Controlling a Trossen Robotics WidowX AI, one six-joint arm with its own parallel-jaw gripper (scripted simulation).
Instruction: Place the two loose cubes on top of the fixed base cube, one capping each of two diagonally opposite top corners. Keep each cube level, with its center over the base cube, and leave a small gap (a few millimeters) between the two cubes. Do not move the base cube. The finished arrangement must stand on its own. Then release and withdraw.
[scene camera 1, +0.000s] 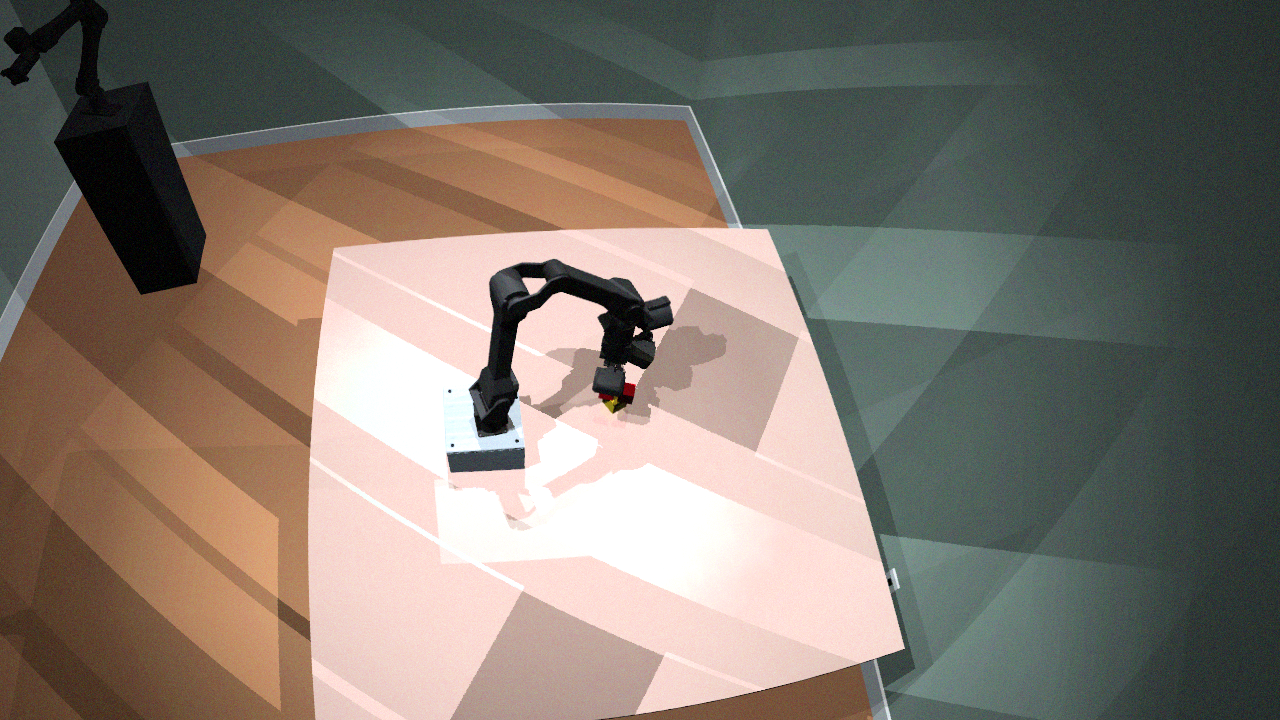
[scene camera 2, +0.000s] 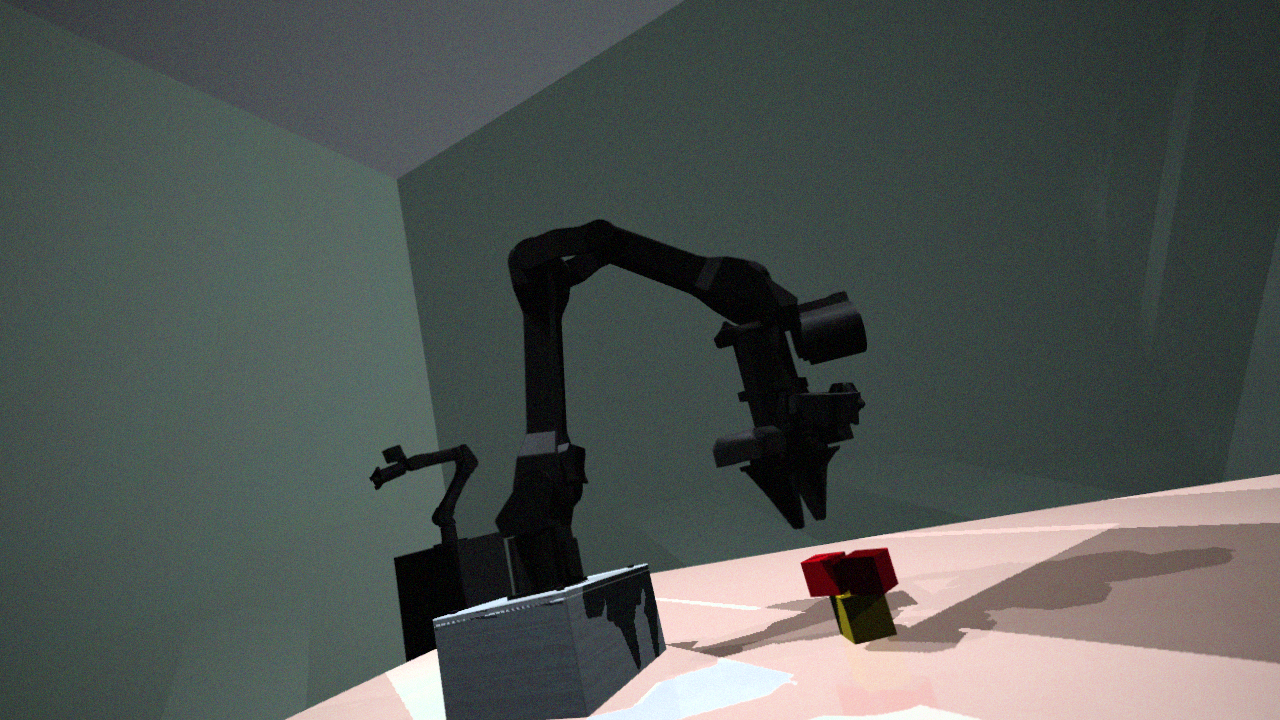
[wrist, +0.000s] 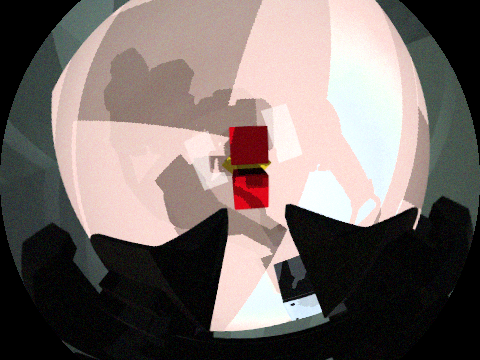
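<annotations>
My gripper is visible in scene camera 1 (608, 377), and also in the wrist view and scene camera 2. On the gripper, (wrist: 209, 285) and (scene camera 2: 801, 470) are the same spot.
</annotations>
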